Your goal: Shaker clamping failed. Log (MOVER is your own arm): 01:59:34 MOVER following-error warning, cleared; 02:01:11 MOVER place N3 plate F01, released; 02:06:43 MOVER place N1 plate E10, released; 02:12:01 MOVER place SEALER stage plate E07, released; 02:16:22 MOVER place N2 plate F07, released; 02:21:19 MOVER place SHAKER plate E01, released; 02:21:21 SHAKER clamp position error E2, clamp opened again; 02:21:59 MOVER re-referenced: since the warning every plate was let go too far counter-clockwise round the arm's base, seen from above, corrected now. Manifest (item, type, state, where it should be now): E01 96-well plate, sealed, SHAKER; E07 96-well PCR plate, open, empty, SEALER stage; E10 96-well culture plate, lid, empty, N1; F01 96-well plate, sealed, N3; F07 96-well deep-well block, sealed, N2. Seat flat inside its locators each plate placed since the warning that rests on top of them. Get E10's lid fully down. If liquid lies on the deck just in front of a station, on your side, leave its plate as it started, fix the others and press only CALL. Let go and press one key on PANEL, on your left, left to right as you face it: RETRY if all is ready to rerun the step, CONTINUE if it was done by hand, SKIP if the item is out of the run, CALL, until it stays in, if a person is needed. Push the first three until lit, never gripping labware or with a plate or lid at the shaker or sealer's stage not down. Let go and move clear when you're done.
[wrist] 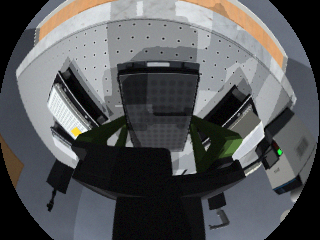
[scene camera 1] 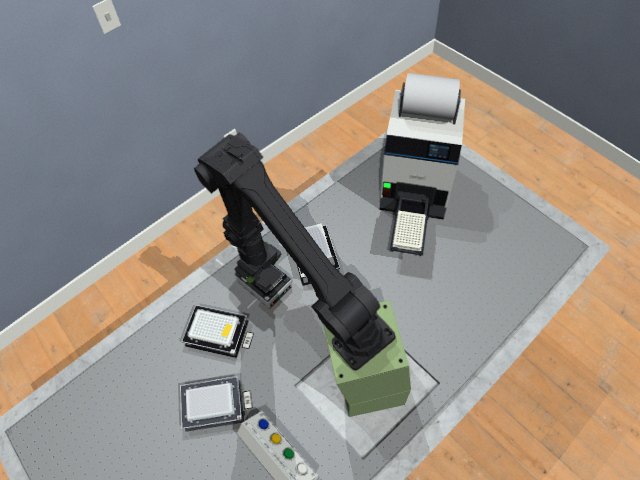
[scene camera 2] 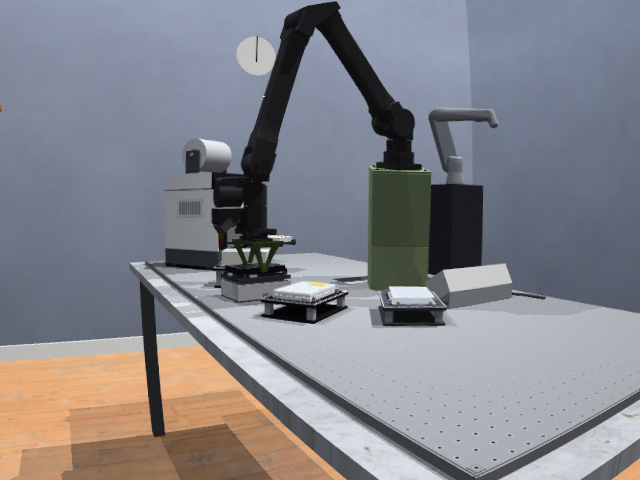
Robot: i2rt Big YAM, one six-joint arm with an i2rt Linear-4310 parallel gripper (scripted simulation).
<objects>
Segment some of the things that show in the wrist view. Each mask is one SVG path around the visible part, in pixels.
My gripper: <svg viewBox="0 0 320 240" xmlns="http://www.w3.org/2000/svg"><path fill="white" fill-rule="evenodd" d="M77 136L71 149L81 160L78 161L72 178L86 188L106 198L116 200L112 240L206 240L201 200L216 196L246 178L239 160L233 160L232 155L243 142L240 134L195 115L192 116L189 129L196 166L196 173L172 176L171 152L166 148L125 147L128 135L125 115ZM121 128L115 146L107 145L107 140ZM196 127L210 138L211 144L207 151L200 140Z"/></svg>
A white deep-well block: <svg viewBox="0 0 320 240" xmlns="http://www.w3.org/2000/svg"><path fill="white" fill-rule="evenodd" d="M250 108L227 128L239 133L243 138L242 144L232 155L233 160L239 160L265 137L262 121Z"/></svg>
A dark sealed plate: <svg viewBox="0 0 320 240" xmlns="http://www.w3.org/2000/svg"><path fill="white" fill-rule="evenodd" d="M119 70L117 76L120 95L133 147L166 148L170 152L183 151L195 107L200 76L199 70L174 67L146 67Z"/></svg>
</objects>
